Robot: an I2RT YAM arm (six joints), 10 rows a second.
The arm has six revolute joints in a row. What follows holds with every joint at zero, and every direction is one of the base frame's. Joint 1 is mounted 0.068 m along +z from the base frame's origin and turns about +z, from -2.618 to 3.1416 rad. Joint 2 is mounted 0.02 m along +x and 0.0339 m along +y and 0.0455 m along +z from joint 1 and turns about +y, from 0 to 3.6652 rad. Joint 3 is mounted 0.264 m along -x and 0.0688 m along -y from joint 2 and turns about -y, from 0 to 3.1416 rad. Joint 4 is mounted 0.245 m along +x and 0.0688 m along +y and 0.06 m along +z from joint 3 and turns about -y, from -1.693 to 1.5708 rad. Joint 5 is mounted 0.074 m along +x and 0.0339 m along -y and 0.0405 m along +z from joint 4 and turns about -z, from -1.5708 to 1.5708 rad. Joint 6 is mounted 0.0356 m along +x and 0.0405 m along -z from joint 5 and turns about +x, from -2.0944 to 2.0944 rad. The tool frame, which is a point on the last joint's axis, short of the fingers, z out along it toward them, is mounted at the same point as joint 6; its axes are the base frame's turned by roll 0, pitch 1.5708 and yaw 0 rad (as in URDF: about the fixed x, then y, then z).
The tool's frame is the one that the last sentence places.
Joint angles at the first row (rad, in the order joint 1, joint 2, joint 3, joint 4, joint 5, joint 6):
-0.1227, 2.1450, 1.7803, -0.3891, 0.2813, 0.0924
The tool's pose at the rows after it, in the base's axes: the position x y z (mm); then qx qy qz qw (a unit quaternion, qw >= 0):
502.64, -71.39, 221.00, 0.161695, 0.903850, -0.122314, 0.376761
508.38, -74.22, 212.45, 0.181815, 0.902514, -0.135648, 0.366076
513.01, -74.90, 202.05, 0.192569, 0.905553, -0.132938, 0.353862
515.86, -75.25, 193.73, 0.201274, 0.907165, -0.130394, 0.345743
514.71, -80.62, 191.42, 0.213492, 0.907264, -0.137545, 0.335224
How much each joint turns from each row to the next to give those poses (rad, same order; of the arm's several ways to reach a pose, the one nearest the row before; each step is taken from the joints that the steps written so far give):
0.0000, 0.0789, 0.1036, -0.0618, -0.0164, 0.0295
-0.0015, 0.0403, 0.0392, -0.0242, 0.0390, 0.0302
-0.0001, 0.0366, 0.0290, -0.0227, 0.0019, 0.0260
0.0000, 0.0248, 0.0151, -0.0108, 0.0006, 0.0211
-0.0095, 0.0084, 0.0111, -0.0259, 0.0150, 0.0146

